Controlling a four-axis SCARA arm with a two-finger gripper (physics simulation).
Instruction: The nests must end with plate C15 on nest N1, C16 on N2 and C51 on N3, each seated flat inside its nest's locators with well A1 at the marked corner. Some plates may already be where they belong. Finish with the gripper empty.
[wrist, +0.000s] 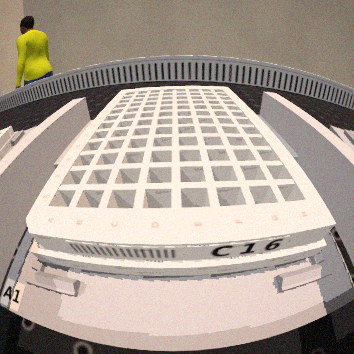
Scene:
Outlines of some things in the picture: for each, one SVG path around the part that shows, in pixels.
My gripper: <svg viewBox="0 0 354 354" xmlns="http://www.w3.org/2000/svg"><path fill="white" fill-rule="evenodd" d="M85 97L72 99L56 110L23 137L0 160L0 287L12 255L27 226L25 218L33 203L62 158L93 120L90 120ZM263 91L260 112L256 115L284 145L320 195L335 221L334 227L354 266L354 151L328 128L292 102L277 93Z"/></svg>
A plate C16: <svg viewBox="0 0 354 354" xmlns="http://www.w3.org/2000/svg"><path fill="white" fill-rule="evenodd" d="M335 221L301 167L264 122L227 86L201 85L156 86L120 90L86 127L62 158L25 218L28 232L35 238L30 252L41 261L100 272L158 276L234 272L281 264L316 255L326 245L323 237L335 225Z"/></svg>

